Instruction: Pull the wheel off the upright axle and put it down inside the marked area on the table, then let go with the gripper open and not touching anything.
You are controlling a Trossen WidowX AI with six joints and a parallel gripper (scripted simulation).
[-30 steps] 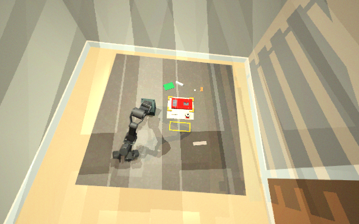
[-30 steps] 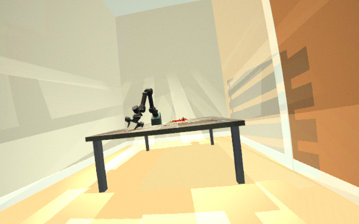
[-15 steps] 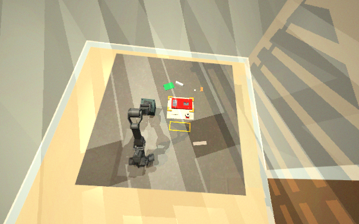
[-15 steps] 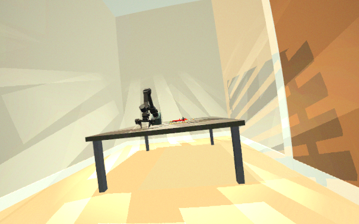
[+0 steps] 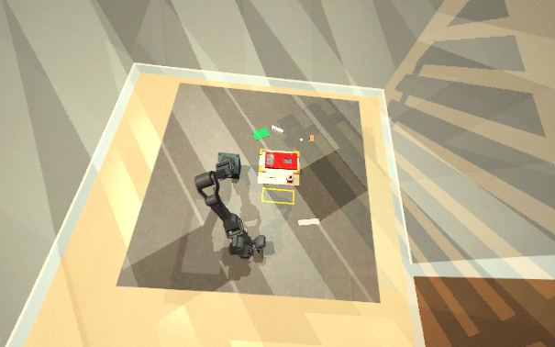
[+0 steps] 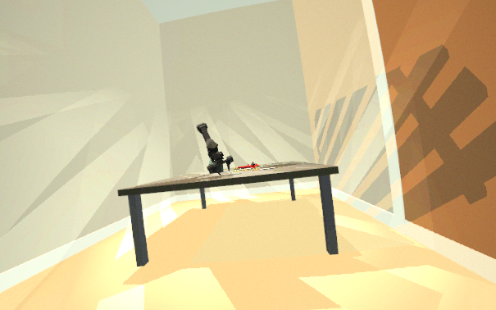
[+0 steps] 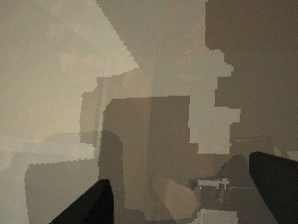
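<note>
Right now the white wheel is 12 cm ahead of my gripper tip, 45 cm to the left of it and 2 cm above it. The rest, counted from my gripper tip: white base plate (5 cm ahead, 54 cm to the left); green circuit board (11 cm behind, 74 cm to the left, 1 cm below); white bar (1 cm behind, 79 cm to the left, 1 cm below).
</note>
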